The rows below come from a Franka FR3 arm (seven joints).
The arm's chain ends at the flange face. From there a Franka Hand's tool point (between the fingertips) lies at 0.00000 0.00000 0.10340 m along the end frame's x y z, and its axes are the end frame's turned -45 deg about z.
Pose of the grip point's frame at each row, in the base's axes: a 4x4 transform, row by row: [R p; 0 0 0 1], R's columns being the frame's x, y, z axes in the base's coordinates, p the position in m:
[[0.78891 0.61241 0.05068 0.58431], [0.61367 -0.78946 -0.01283 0.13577], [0.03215 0.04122 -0.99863 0.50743], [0 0 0 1]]
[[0.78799 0.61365 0.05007 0.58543], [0.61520 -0.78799 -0.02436 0.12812], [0.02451 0.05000 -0.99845 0.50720], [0 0 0 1]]
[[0.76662 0.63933 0.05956 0.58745], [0.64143 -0.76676 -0.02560 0.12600], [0.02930 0.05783 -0.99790 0.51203], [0 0 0 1]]
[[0.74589 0.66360 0.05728 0.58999], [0.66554 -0.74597 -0.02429 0.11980], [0.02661 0.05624 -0.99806 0.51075], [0 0 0 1]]
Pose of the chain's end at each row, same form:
[[0.99088 -0.12480 0.05068 0.57907], [-0.12430 -0.99216 -0.01283 0.13710], [0.05188 0.00641 -0.99863 0.61069], [0 0 0 1]]
[[0.99111 -0.12328 0.05007 0.58025], [-0.12218 -0.99221 -0.02436 0.13064], [0.05269 0.01802 -0.99845 0.61044], [0 0 0 1]]
[[0.99416 -0.09001 0.05956 0.58129], [-0.08862 -0.99574 -0.02560 0.12865], [0.06161 0.02017 -0.99790 0.61521], [0 0 0 1]]
[[0.99666 -0.05819 0.05728 0.58407], [-0.05687 -0.99809 -0.02429 0.12231], [0.05858 0.02095 -0.99806 0.61395], [0 0 0 1]]

